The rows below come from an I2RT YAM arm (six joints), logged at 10 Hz.
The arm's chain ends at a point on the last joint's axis. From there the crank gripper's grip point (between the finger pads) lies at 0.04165 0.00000 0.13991 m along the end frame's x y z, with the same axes.
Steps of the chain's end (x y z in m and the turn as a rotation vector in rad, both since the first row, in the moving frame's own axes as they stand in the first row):
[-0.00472, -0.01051, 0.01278, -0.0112, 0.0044, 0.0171]
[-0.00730, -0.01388, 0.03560, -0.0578, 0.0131, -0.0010]
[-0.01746, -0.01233, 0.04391, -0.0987, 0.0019, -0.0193]
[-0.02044, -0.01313, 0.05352, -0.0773, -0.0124, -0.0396]
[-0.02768, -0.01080, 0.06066, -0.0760, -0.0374, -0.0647]
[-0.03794, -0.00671, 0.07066, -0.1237, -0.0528, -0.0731]
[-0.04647, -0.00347, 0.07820, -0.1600, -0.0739, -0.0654]
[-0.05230, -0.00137, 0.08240, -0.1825, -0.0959, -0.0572]
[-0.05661, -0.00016, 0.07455, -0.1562, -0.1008, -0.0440]
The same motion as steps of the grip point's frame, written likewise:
[-0.00412, -0.00823, 0.01258, -0.0112, 0.0044, 0.0171]
[-0.00547, -0.00586, 0.03481, -0.0578, 0.0131, -0.0010]
[-0.01707, 0.00065, 0.04319, -0.0987, 0.0019, -0.0193]
[-0.02199, -0.00392, 0.05367, -0.0773, -0.0124, -0.0396]
[-0.03268, -0.00265, 0.06182, -0.0760, -0.0374, -0.0647]
[-0.04484, 0.00790, 0.07178, -0.1237, -0.0528, -0.0731]
[-0.05622, 0.01666, 0.07931, -0.1600, -0.0739, -0.0654]
[-0.06515, 0.02235, 0.08362, -0.1825, -0.0959, -0.0572]
[-0.07040, 0.02038, 0.07646, -0.1562, -0.1008, -0.0440]

